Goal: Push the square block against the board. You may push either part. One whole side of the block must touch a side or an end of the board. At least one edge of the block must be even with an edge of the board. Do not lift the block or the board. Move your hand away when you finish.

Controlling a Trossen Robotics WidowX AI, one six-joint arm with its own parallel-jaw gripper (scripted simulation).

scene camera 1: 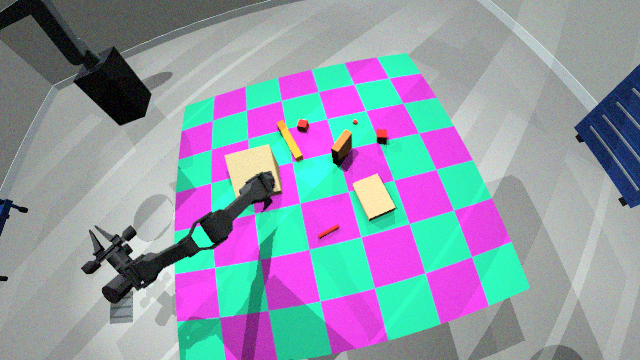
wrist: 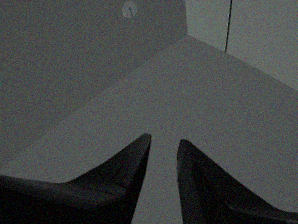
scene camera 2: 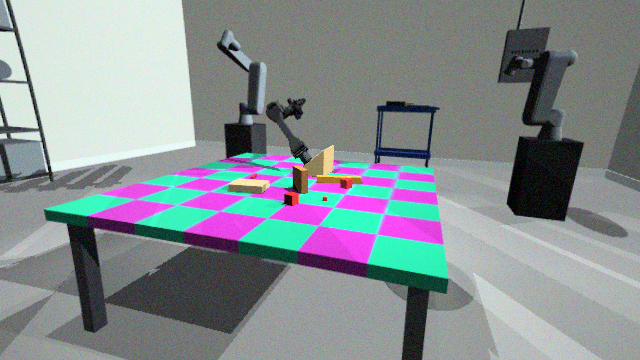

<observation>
I see my gripper [scene camera 1: 92,227] and a tan board [scene camera 1: 375,201].
My gripper is seen too in the wrist view [wrist: 164,143]. The wrist view does not show the tan board: it is out of frame.
</observation>
